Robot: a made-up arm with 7 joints. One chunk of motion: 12 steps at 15 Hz.
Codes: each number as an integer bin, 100 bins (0 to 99) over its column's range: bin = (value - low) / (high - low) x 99, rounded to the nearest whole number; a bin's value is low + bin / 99 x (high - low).
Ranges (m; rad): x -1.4..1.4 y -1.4..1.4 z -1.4..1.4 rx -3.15..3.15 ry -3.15..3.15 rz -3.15..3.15
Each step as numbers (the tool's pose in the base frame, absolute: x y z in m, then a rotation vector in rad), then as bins.
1 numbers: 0.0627 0.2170 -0.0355 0.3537 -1.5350 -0.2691
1 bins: 52 57 48 55 25 45
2 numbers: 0.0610 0.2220 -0.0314 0.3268 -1.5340 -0.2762
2 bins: 52 57 48 55 25 45
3 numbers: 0.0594 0.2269 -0.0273 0.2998 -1.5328 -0.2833
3 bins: 52 58 49 54 25 45
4 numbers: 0.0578 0.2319 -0.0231 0.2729 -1.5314 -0.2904
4 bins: 52 58 49 54 25 45
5 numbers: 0.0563 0.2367 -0.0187 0.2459 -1.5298 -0.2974
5 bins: 51 58 49 53 25 45
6 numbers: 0.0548 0.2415 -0.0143 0.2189 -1.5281 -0.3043
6 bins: 51 58 49 53 25 45
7 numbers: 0.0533 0.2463 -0.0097 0.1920 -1.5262 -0.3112
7 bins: 51 58 49 53 26 45
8 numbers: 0.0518 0.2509 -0.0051 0.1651 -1.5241 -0.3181
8 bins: 51 58 49 52 26 45
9 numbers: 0.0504 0.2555 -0.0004 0.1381 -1.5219 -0.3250
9 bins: 51 59 49 52 26 44
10 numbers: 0.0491 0.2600 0.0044 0.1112 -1.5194 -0.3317
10 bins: 51 59 50 51 26 44
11 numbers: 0.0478 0.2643 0.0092 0.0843 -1.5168 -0.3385
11 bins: 51 59 50 51 26 44
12 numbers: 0.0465 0.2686 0.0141 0.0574 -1.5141 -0.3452
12 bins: 51 59 50 50 26 44
